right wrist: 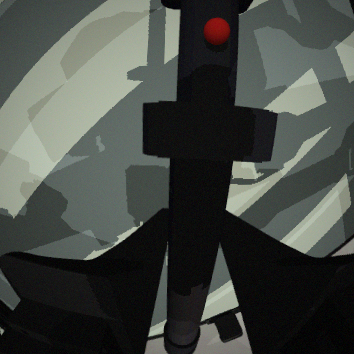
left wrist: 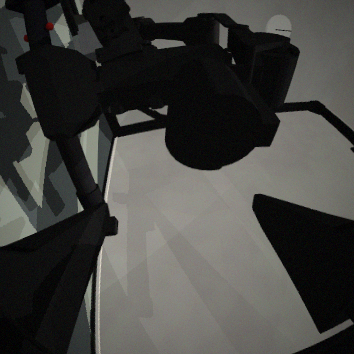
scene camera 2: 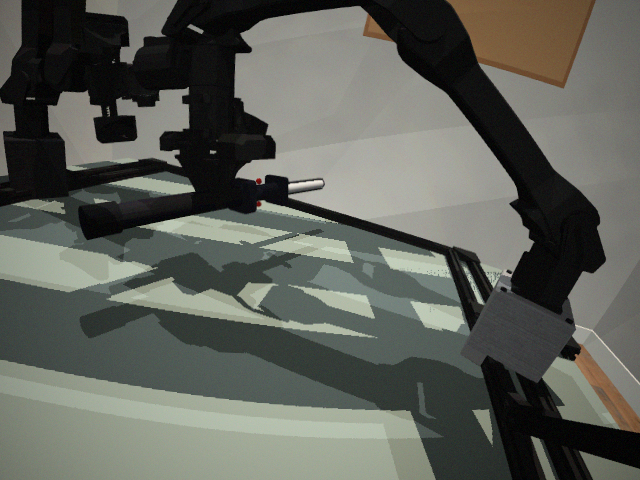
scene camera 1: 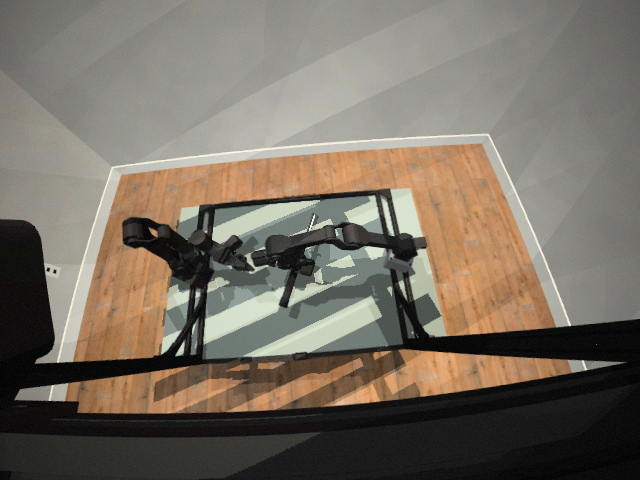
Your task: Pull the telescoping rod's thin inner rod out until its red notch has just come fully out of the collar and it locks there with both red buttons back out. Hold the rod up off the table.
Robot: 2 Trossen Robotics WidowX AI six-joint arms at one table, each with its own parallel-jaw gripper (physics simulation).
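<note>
The rod's thick black body is above the table, slightly tilted in scene camera 2. The pale inner rod sticks out a short way past the black end collar. Two red buttons show between the collar and a wider black block. No red notch shows on the inner rod. My right gripper is shut on the black body beside that block. My left gripper is open and empty, left of the right gripper and apart from the rod.
The right arm reaches across the table from its grey mounting block at the right. Its wrist is close to the left gripper. A black frame edges the table. An orange-brown board shows on the wall. Striped shadows cover the tabletop.
</note>
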